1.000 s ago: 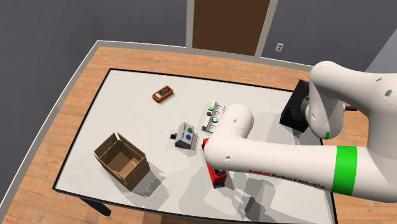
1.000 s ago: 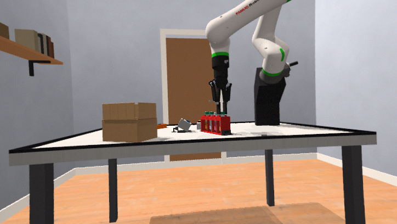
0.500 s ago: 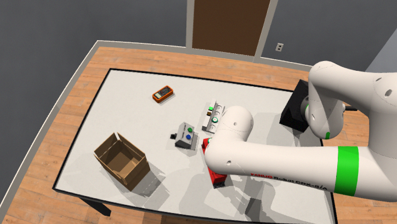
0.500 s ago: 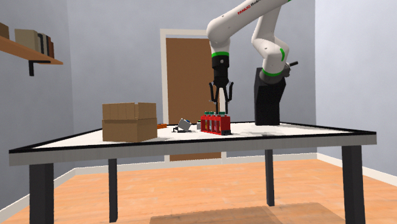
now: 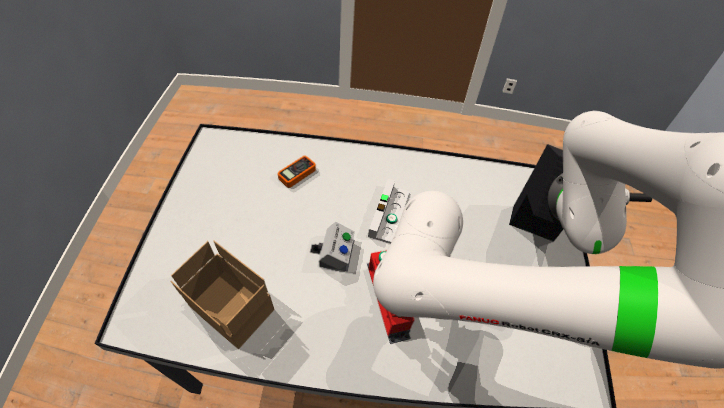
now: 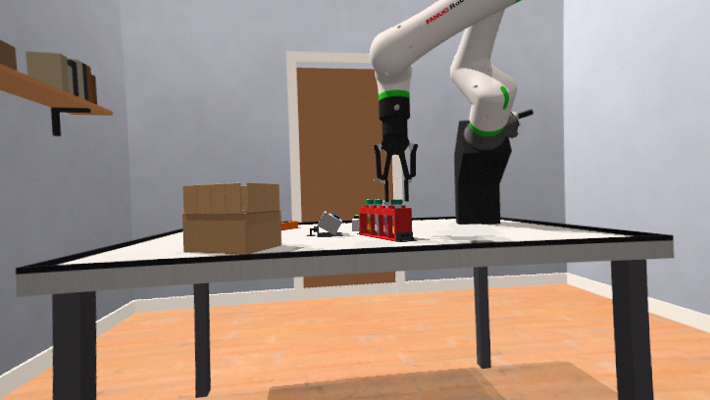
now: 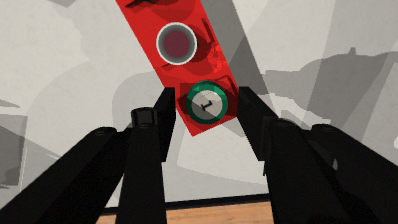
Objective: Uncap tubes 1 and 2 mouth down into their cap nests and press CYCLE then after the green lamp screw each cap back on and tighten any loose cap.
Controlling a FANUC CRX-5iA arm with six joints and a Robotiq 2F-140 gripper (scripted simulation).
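My gripper is now 30 mm above the cap 1. Round my hand: blue key: 190 mm ahead, 160 mm to the right, 80 mm below; then cap 3: 50 mm ahead, 90 mm to the right, 30 mm below; then cap 4: 70 mm ahead, 140 mm to the right, 30 mm below.
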